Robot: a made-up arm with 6 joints. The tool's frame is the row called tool.
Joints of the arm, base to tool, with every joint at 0 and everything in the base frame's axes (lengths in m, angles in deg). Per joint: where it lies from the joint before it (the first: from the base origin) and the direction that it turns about. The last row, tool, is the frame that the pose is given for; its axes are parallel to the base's.
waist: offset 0 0 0.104 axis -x
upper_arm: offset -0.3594 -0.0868 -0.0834 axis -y
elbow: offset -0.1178 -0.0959 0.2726 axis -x
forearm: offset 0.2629 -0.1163 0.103 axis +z
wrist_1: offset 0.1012 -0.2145 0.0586 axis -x
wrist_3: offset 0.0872 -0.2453 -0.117 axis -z
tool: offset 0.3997 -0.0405 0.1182
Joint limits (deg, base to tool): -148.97..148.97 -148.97..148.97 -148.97..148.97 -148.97..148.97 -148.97..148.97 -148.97..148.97
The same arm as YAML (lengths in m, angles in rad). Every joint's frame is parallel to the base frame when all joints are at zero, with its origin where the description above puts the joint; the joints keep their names.
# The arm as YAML. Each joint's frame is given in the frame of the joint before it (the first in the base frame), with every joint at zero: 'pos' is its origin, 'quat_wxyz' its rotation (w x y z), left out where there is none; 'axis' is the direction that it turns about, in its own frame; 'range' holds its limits. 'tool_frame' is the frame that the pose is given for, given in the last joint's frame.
length_unit: m
angle_unit: rad
joints:
  - joint: waist
    pos: [0.0, 0.0, 0.104]
    axis: "-x"
    range: [-2.6, 2.6]
  - joint: upper_arm
    pos: [-0.3594, -0.0868, -0.0834]
    axis: "-y"
    range: [-2.6, 2.6]
  - joint: elbow
    pos: [-0.1178, -0.0959, 0.2726]
    axis: "-x"
    range: [-2.6, 2.6]
  - joint: forearm
    pos: [0.2629, -0.1163, 0.103]
    axis: "+z"
    range: [-2.6, 2.6]
  - joint: wrist_1
    pos: [0.1012, -0.2145, 0.0586]
    axis: "-x"
    range: [-2.6, 2.6]
  - joint: wrist_3
    pos: [0.0872, -0.2453, -0.117]
    axis: "-z"
    range: [-2.6, 2.6]
tool_frame:
  pos: [0.3997, -0.0405, 0.1182]

